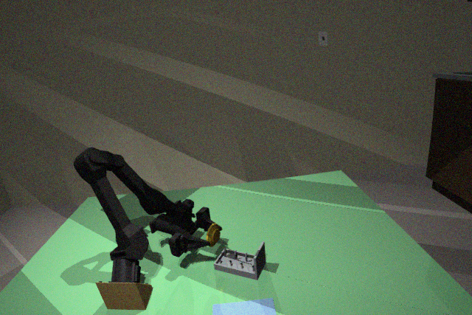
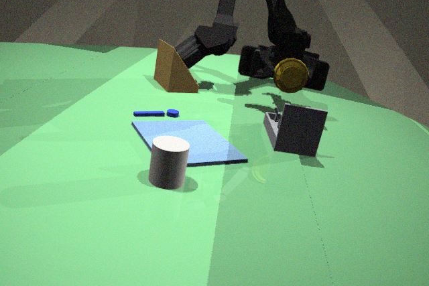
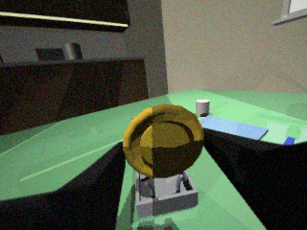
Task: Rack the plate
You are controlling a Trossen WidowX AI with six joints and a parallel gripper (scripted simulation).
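Right now my gripper tip is 70 mm above the dish rack, 60 mm short of it and 30 mm to the left of it. From my gripper tip the other things lie so: yellow plate 10 mm behind; light blue mat 230 mm to the right, 100 mm below, 50 mm ahead.
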